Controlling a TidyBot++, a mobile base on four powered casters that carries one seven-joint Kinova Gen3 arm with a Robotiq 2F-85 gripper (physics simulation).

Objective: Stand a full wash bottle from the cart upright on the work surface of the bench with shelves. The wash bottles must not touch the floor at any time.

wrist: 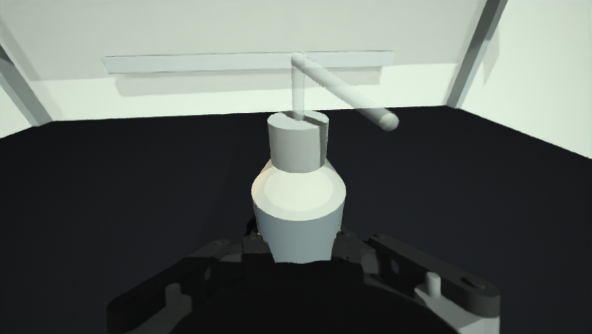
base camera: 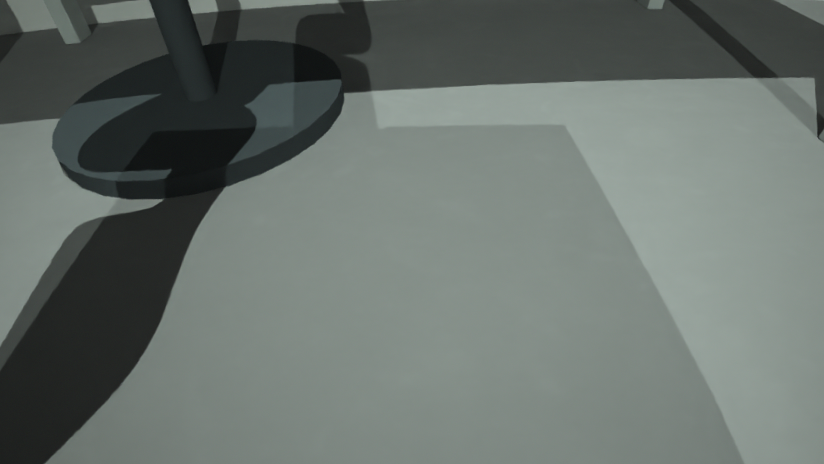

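Places are measured from the arm's base along level axes (x back, y right, z up), in centimetres.
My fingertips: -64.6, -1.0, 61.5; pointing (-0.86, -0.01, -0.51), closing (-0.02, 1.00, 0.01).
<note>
Ahead of a thing's pixels: the offset from my fingertips to its middle, as dx, dy, dz. "pt": to the spot under its first point. Level surfaces: height alone.
A wash bottle @[+1.8, +0.7, +4.2] (wrist: 300,215) with a pale blue-grey body, white shoulder, grey cap and bent clear spout stands upright between the fingers in the wrist view. My gripper (wrist: 298,229) is shut on its body. The bench's black work surface @[dz -9.7] (wrist: 150,175) spreads behind and around the bottle in that view. The bottle's lower part and base are hidden by the gripper, so I cannot tell whether it touches the surface. Neither the gripper nor the bottle shows in the base camera view. The cart does not show in either view.
In the wrist view, grey uprights (wrist: 476,55) (wrist: 22,87) rise at both back corners, with a pale rail (wrist: 200,63) along the back. In the base camera view, a stool's round base (base camera: 288,138) and post (base camera: 184,51) stand at the upper left; a bench leg @[pt -48.5, -81.3, -96.3] (base camera: 68,23) shows behind.
</note>
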